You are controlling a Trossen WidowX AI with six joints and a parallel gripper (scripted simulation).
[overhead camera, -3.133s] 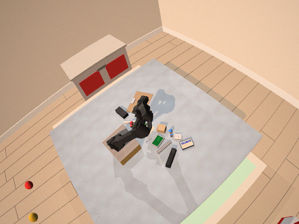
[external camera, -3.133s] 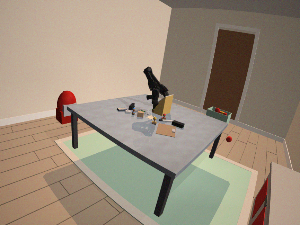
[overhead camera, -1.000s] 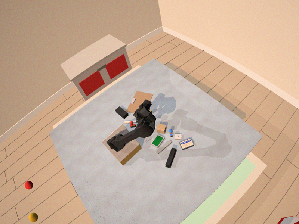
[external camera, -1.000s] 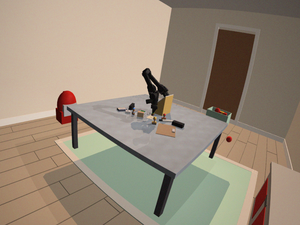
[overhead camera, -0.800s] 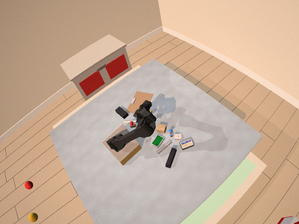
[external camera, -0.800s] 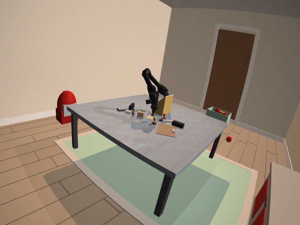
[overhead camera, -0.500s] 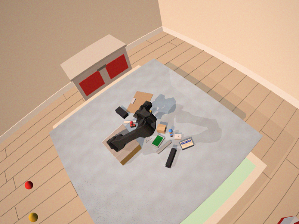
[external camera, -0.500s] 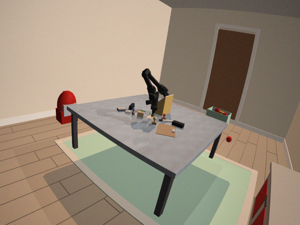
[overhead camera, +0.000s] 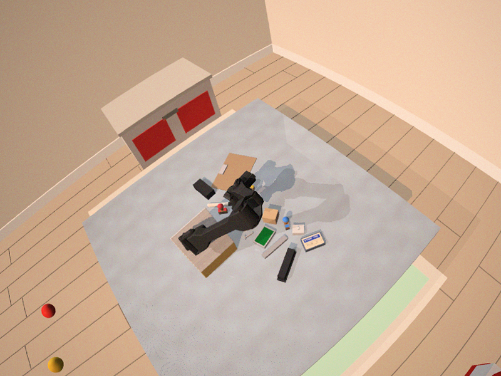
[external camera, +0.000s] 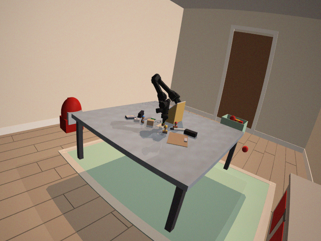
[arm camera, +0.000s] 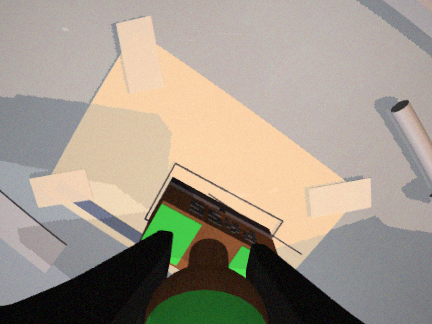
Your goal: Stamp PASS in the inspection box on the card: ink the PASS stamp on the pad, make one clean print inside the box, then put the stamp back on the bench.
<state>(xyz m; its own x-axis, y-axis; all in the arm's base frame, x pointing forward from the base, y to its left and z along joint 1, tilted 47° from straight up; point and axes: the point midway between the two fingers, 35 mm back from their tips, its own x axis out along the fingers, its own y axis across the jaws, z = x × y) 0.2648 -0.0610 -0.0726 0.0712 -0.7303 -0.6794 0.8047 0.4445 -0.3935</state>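
Right now the cream card is 3 cm below my gripper tip and 1 cm ahead of it. From my gripper tip the other things lie so: pin: 7 cm to the right, 5 cm behind, 2 cm below; then tan box: 9 cm ahead, 8 cm to the right, 1 cm below; then red stamp: 11 cm to the left, 5 cm behind, 1 cm below.
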